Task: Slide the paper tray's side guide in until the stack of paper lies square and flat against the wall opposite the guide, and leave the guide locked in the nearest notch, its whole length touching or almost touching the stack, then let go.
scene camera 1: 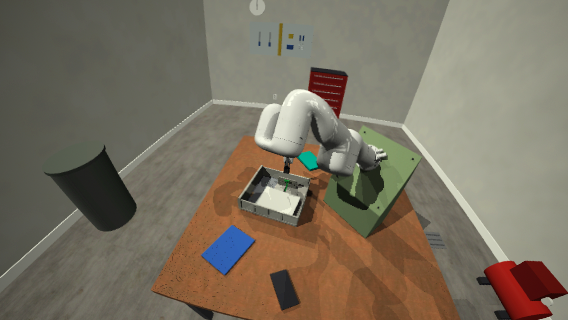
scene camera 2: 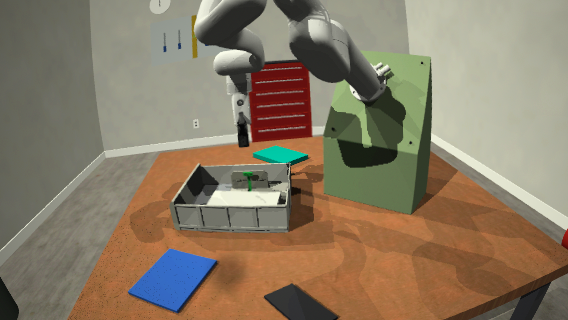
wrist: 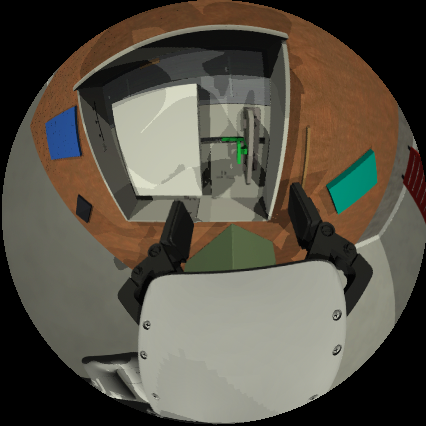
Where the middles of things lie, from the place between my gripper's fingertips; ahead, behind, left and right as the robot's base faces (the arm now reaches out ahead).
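The blue pad (scene camera 2: pixel 172 280) is 480 mm to the left of my hand, 60 mm ahead of it and 180 mm below it. There's also a teal pad (wrist: pixel 359 177), and that's 170 mm below my hand, 20 mm behind it and 370 mm to the right of it. As for the white paper stack (scene camera 2: pixel 219 197), my hand's 20 mm past it, 120 mm to the right of it and 150 mm above it.
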